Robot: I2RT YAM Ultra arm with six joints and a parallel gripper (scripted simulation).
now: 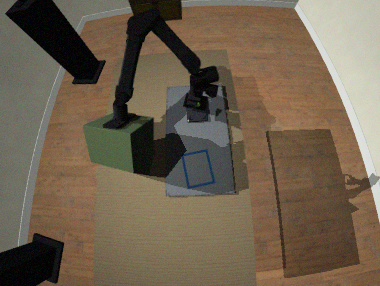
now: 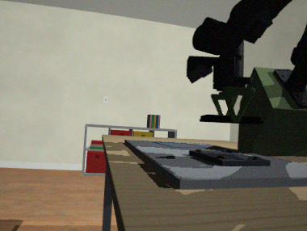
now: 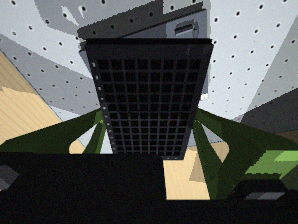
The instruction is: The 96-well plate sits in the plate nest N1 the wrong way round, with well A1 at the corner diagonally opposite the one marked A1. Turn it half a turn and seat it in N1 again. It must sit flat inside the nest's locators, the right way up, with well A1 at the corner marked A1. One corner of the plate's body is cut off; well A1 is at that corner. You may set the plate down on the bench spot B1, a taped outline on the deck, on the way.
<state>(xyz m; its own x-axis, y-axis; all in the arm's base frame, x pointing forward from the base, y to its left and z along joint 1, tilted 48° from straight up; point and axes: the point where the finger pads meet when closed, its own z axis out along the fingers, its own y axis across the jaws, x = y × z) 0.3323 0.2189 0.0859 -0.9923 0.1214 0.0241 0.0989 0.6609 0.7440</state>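
The black 96-well plate lies right at my hand. From my hand the other things lie so: plate nest N1 (9 cm below).
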